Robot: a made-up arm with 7 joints.
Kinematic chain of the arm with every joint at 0, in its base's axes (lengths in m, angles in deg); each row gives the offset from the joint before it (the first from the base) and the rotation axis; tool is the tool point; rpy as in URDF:
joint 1: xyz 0 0 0.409 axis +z
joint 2: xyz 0 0 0 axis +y
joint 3: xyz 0 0 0.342 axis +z
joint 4: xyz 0.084 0 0 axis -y
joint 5: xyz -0.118 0 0.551 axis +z
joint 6: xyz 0 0 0 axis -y
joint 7: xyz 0.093 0 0 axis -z
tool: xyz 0 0 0 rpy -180 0 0
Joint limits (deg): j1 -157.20..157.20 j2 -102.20..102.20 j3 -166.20..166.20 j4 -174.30..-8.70 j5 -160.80..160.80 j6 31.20..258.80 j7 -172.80..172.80
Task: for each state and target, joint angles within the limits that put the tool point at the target. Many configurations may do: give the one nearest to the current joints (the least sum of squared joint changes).
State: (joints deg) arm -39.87 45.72 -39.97 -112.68 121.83 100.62 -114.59
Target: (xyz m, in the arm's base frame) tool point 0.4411 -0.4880 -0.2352
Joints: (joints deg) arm -30.63 90.11 -16.72 -74.23 121.64 91.43 -114.59
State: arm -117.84 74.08 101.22 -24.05 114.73 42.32 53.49
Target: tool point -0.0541 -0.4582 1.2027
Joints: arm -137.67 58.51 140.89 -65.77 102.92 31.20 53.49
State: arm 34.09 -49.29 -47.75 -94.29 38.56 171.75 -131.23
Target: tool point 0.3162 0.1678 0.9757
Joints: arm 54.43 -45.50 -9.18 -126.10 38.02 176.67 -131.23
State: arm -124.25 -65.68 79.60 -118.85 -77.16 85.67 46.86
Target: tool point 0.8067 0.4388 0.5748
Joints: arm -106.23 -76.07 89.62 -70.53 -77.25 89.43 46.86
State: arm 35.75 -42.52 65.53 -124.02 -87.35 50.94 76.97
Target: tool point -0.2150 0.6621 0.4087
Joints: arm 6.61 -55.13 100.23 -121.37 -88.94 62.02 76.97
